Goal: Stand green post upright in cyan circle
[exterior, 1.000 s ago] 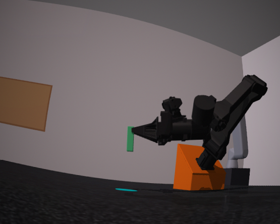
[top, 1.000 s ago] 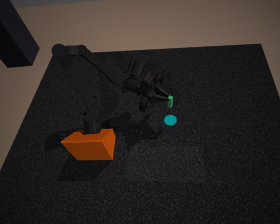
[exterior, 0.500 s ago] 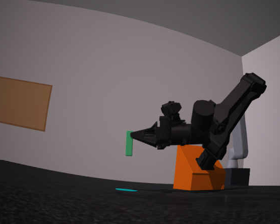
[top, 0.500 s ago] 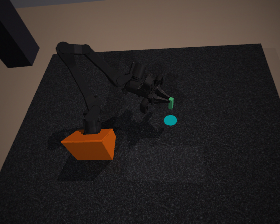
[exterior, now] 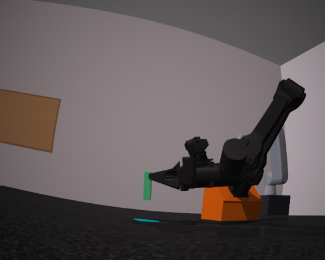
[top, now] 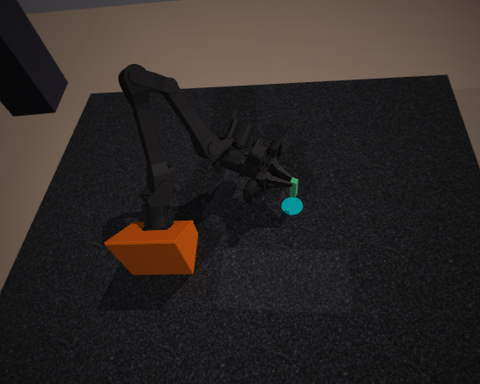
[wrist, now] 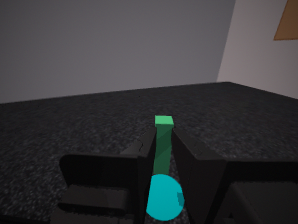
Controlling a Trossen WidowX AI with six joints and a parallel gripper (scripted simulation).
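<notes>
My gripper tip is now 11 cm above the cyan circle and 1 cm past it. Round my gripper tip: green post: 2 cm below.
</notes>
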